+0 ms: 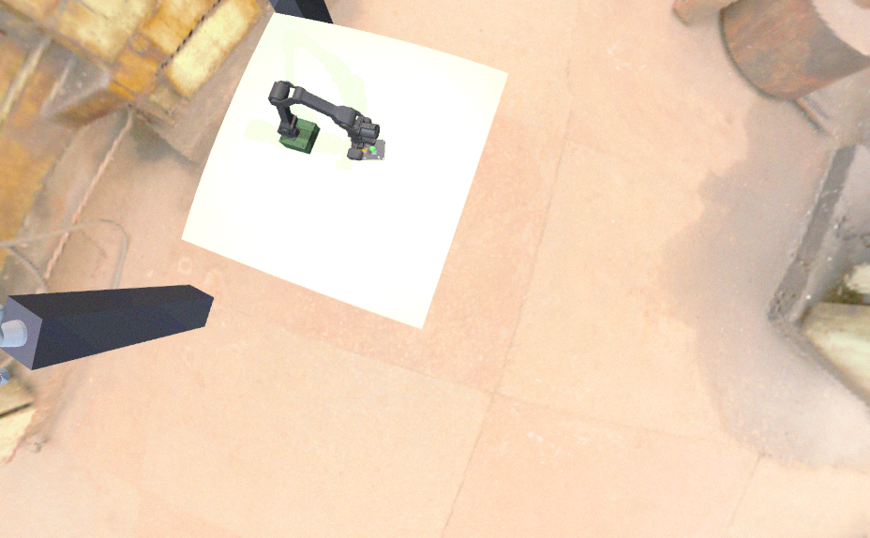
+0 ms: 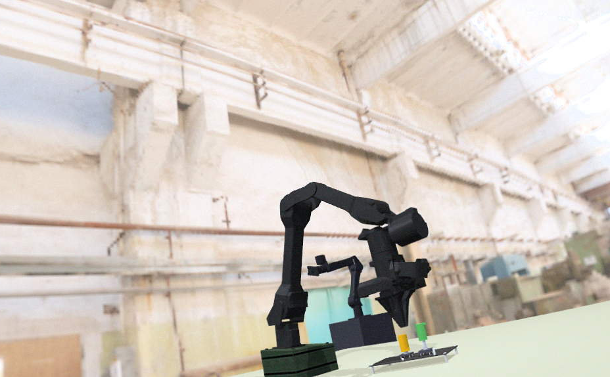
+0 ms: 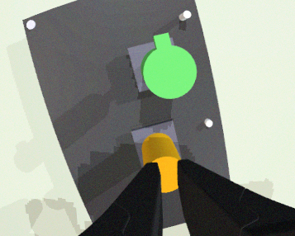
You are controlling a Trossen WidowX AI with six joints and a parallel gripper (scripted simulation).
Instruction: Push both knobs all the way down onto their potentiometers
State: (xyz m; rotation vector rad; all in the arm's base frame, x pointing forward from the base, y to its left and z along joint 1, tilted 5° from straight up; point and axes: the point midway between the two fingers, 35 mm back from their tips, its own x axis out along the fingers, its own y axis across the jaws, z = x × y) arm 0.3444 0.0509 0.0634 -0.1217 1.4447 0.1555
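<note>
My gripper tip is now 4 cm short of the green knob and 1 cm above it. Round my gripper tip: orange knob (3 cm below, 1 cm behind).
</note>
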